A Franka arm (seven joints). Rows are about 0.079 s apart.
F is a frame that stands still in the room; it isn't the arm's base.
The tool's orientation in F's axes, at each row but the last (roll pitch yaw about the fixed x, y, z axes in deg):
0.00 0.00 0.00
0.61 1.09 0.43
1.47 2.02 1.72
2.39 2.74 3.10
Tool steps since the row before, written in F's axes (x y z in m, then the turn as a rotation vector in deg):
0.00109 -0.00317 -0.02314 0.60 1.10 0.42
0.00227 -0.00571 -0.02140 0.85 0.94 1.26
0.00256 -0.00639 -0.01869 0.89 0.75 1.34
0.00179 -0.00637 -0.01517 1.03 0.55 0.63
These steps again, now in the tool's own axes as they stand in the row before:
0.00109 -0.00317 -0.02314 0.60 1.10 0.42
0.00263 -0.00595 -0.02129 0.83 0.95 1.27
0.00302 -0.00694 -0.01842 0.86 0.76 1.35
0.00217 -0.00708 -0.01480 1.03 0.52 0.66

